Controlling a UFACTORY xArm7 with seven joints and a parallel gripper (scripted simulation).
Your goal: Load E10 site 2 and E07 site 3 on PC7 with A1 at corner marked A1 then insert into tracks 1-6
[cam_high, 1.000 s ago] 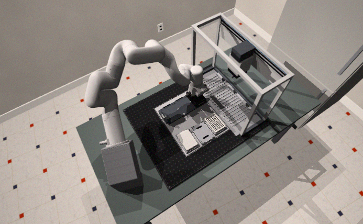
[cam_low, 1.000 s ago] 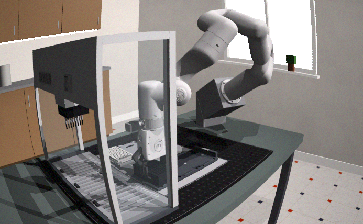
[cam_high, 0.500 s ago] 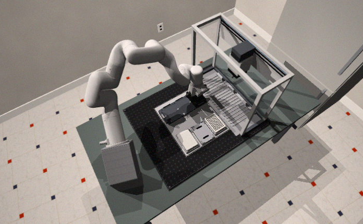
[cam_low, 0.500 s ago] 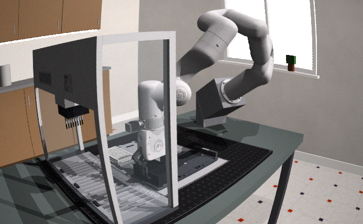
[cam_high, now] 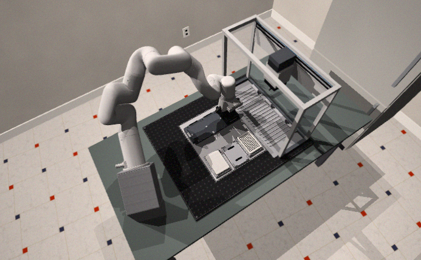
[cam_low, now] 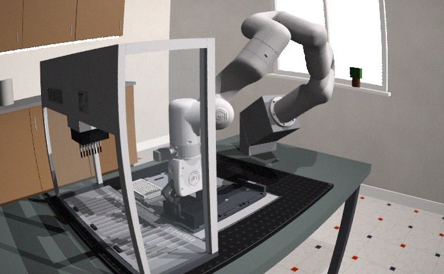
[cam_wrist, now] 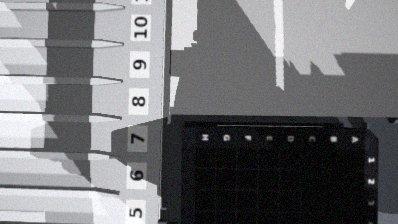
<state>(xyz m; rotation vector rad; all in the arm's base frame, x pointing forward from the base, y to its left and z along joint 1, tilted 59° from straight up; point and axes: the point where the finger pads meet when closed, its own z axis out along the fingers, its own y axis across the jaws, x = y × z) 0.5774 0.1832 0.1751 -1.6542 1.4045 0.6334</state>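
Now: the nest S1 170 mm behind my hand, 280 mm to the right of it and 40 mm below it. The rest, counted from my hand: nest S2 (50 mm behind, 260 mm to the right, 40 mm below); white 96-well plate E01 (50 mm ahead, 230 mm to the right, 20 mm below); plate carrier PC7 (110 mm behind, 30 mm to the right, 30 mm below).
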